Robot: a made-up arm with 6 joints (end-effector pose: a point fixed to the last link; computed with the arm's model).
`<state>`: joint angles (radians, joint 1 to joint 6).
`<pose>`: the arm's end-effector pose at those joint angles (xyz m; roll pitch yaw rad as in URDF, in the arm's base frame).
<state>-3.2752 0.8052 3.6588 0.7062 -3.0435 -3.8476</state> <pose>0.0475 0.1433 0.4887 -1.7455 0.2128 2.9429</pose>
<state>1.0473 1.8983 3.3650 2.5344 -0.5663 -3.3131</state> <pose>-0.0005 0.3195 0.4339 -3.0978 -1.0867 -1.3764</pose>
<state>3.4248 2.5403 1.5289 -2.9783 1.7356 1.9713</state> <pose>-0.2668 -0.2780 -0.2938 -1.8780 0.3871 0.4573</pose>
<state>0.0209 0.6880 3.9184 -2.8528 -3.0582 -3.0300</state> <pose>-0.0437 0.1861 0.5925 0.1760 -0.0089 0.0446</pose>
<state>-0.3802 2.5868 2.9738 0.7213 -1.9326 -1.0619</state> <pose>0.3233 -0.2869 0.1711 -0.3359 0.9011 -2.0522</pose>
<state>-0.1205 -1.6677 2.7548 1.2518 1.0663 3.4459</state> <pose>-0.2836 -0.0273 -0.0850 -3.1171 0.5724 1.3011</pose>
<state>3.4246 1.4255 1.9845 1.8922 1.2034 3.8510</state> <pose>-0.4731 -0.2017 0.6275 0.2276 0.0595 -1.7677</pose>
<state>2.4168 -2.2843 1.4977 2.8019 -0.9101 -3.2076</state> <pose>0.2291 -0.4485 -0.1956 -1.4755 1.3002 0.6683</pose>
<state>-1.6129 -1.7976 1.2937 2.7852 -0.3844 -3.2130</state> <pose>0.2099 0.6399 0.1301 -2.6957 0.3093 1.6665</pose>
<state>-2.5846 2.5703 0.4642 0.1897 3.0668 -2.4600</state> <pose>-0.1822 0.1122 -0.3055 2.6290 -0.9619 -2.5600</pose>
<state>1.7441 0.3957 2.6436 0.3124 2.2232 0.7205</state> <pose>0.1955 -0.0408 0.7963 1.7787 1.2436 -2.2605</pose>
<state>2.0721 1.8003 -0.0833 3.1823 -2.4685 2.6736</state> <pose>-0.3035 0.1484 -0.0773 0.4830 -0.5851 2.1025</pose>
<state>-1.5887 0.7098 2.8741 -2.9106 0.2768 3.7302</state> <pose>0.1875 -0.1325 0.8104 2.1461 -1.2413 1.7475</pose>
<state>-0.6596 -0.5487 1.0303 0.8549 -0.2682 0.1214</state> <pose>-0.3525 0.1114 0.8673 -0.0976 -1.3079 -1.5375</pose>
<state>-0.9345 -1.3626 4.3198 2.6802 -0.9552 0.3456</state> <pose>0.0850 0.1788 0.2630 -3.0951 -0.2803 -1.3224</pose>
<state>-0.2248 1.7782 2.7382 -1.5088 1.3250 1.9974</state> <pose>0.6683 -0.1652 0.3061 0.5147 -0.2360 -1.7026</pose>
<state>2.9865 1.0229 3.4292 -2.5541 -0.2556 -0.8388</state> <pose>-0.2135 -0.1309 0.7320 0.3467 -0.5155 -0.3169</pose>
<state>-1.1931 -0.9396 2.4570 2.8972 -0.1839 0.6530</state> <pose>-0.0310 0.5913 0.3773 -0.3921 0.4331 1.9973</pose>
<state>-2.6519 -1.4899 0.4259 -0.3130 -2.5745 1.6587</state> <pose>0.2783 0.3585 0.5802 -1.7919 0.6699 -2.4393</pose>
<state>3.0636 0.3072 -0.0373 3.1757 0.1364 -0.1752</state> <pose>-0.3863 -0.1653 0.5305 -3.0026 0.4808 3.0584</pose>
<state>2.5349 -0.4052 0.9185 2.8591 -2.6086 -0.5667</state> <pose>0.0036 -0.2304 0.8984 0.4689 0.7977 -0.4025</pose>
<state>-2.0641 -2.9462 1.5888 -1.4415 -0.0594 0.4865</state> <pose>0.1259 0.2872 -0.3398 -2.4915 1.3767 0.7673</pose>
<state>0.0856 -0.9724 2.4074 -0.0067 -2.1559 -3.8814</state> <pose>-0.5627 -0.2440 0.4186 -2.4209 -1.2238 0.1020</pose>
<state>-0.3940 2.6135 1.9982 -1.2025 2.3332 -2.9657</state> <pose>0.2605 -0.1843 -0.3657 -2.0210 -0.6577 -2.5149</pose>
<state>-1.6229 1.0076 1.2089 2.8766 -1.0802 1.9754</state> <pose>0.1577 -0.5896 0.5767 1.9277 -1.1898 -2.2932</pose>
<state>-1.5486 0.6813 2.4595 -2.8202 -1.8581 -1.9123</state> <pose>0.1903 -0.2376 0.8464 1.8388 0.4833 1.2438</pose>
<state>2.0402 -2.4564 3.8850 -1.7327 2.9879 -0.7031</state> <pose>-0.0495 0.0281 -0.1998 2.1227 0.0822 -0.9492</pose>
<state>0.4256 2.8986 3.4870 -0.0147 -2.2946 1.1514</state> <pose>0.3742 -0.0444 0.0529 1.8998 1.4349 -2.7974</pose>
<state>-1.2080 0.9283 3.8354 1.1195 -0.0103 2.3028</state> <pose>-0.0818 -0.0241 0.3896 -0.2829 -0.2390 1.9431</pose>
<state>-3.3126 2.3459 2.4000 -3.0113 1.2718 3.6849</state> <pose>-0.5726 -0.0973 -0.0059 -0.9046 1.1950 2.6255</pose>
